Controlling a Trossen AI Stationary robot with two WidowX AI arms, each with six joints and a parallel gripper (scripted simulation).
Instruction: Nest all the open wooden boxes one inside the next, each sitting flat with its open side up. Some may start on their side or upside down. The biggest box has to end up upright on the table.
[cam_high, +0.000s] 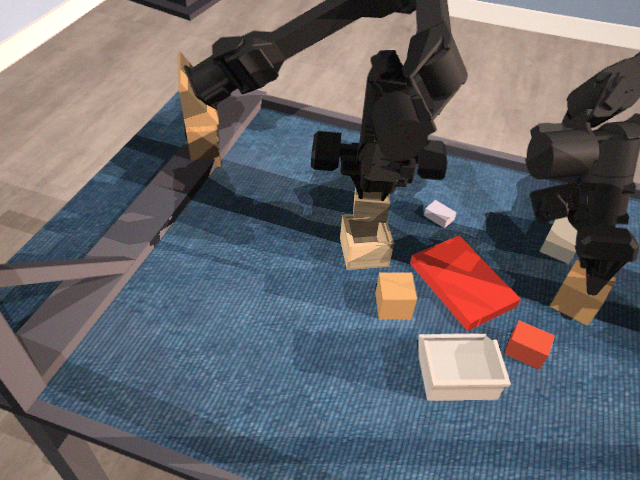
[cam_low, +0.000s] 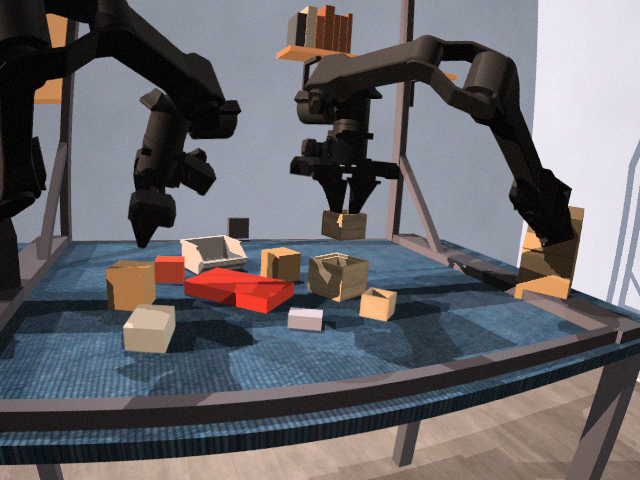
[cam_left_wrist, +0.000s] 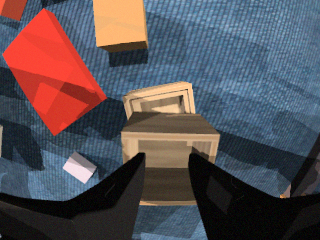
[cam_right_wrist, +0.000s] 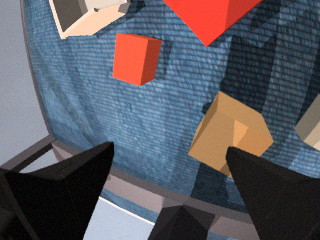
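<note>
Right now the flat red block is 2 cm behind my right hand, 15 cm to the left of it and 12 cm below it. Also, from my right hand: beige block: 15 cm ahead, 3 cm to the left, 12 cm below; red cube: 9 cm behind, 3 cm to the left, 11 cm below; lavender block: 11 cm ahead, 23 cm to the left, 12 cm below.
</note>
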